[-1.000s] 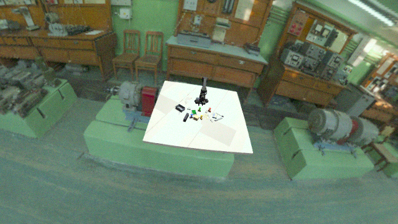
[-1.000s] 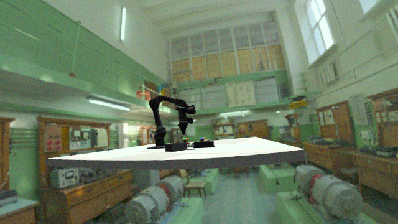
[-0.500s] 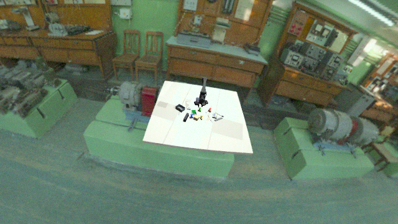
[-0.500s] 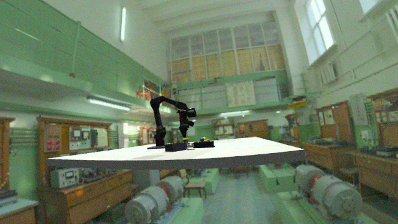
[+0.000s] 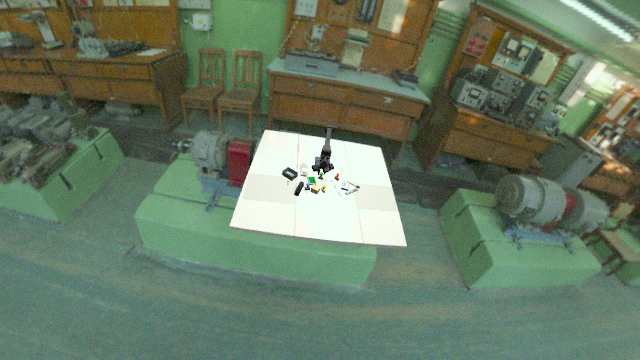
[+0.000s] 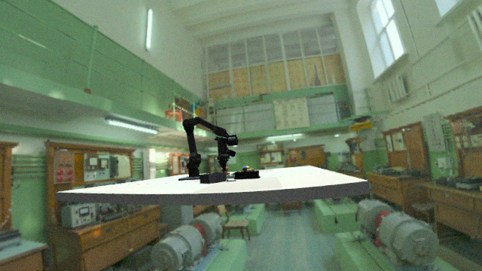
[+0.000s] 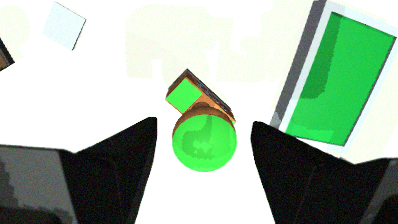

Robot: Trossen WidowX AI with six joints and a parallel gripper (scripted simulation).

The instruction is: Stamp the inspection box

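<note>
Now: gripper tip 2 cm above the green stamp. Also, from my gripper tip: green ink pad 8 cm to the right, 4 cm below, 3 cm ahead; red stamp 15 cm to the left, 2 cm below, 1 cm ahead; cream card 11 cm ahead, 8 cm to the left, 5 cm below.
</note>
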